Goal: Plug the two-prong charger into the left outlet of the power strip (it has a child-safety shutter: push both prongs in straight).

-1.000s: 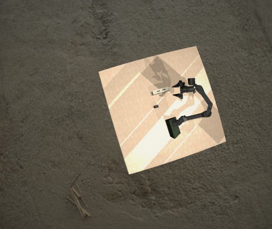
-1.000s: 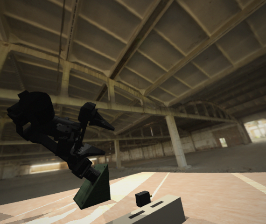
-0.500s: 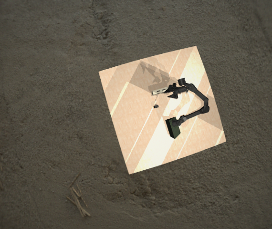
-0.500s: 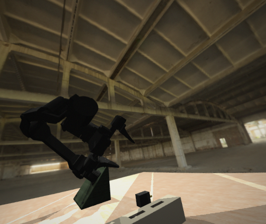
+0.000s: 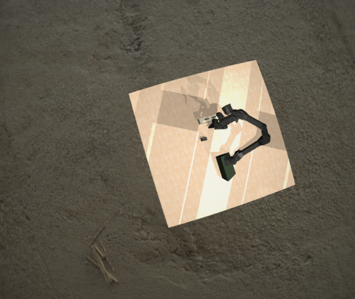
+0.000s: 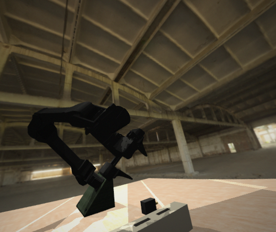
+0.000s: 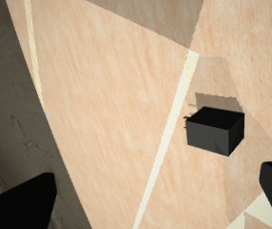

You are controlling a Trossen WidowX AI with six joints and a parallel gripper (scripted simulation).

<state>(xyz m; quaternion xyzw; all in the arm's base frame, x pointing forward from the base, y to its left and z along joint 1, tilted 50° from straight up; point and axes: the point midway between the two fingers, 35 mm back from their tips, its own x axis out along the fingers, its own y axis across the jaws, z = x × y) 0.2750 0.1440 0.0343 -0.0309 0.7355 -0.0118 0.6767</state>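
Right now my gripper tip is 140 mm above the black two-prong charger, 70 mm past it and 60 mm to the right of it.
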